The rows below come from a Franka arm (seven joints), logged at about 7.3 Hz.
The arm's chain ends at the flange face. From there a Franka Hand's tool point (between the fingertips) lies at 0.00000 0.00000 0.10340 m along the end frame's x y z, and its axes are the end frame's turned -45 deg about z.
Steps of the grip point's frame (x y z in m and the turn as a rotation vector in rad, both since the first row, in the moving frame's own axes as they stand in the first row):
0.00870 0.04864 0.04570 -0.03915 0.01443 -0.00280
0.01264 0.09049 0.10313 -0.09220 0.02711 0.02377
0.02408 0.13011 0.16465 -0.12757 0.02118 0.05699
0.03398 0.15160 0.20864 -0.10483 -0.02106 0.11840
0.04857 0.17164 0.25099 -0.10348 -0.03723 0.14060
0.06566 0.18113 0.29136 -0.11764 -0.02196 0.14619
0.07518 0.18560 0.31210 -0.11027 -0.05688 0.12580
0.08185 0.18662 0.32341 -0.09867 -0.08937 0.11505
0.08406 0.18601 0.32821 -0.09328 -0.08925 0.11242
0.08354 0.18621 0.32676 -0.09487 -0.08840 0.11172
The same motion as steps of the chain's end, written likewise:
0.03663 0.02644 0.04579 -0.01748 0.03789 -0.00280
0.06427 0.05019 0.10361 -0.04603 0.08436 0.02377
0.09841 0.06691 0.16551 -0.07523 0.10518 0.05699
0.12567 0.07364 0.20923 -0.08902 0.05923 0.11840
0.15162 0.07645 0.25161 -0.09950 0.04685 0.14060
0.16830 0.07099 0.29210 -0.09871 0.06766 0.14619
0.18128 0.06568 0.31289 -0.11819 0.03775 0.12580
0.18995 0.06037 0.32432 -0.13296 0.00658 0.11505
0.19142 0.05879 0.32907 -0.12907 0.00285 0.11242
0.19102 0.05924 0.32763 -0.12959 0.00457 0.11172

